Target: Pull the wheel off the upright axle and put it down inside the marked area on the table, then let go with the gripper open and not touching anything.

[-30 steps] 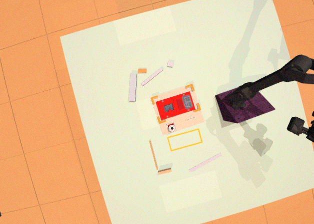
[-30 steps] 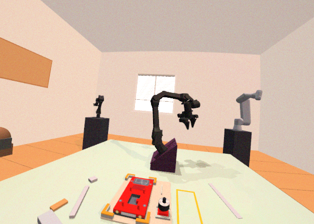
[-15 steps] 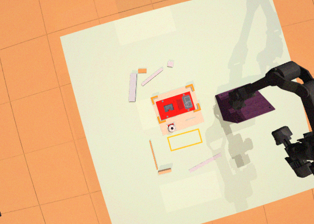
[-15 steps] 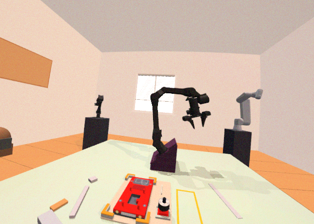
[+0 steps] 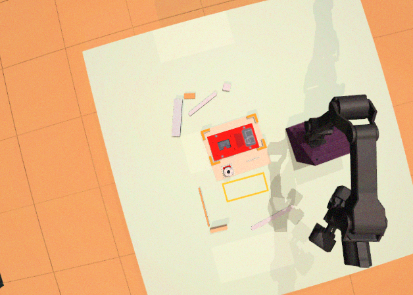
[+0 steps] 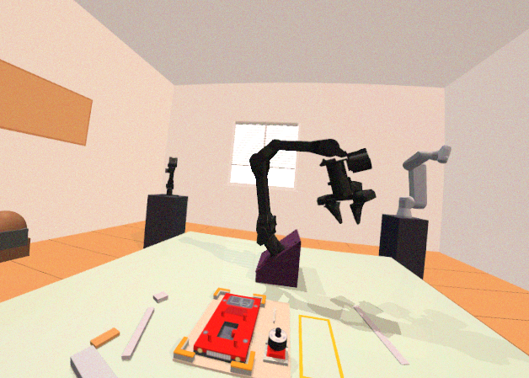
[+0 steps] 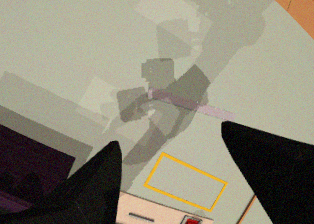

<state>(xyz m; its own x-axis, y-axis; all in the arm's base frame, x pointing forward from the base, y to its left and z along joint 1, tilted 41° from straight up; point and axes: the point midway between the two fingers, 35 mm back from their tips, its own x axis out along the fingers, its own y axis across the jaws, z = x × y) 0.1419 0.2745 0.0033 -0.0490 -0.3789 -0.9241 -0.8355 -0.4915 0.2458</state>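
Now: gripper tip 230 mm short of the grey hub, 220 mm to the left of it and 220 mm above it.
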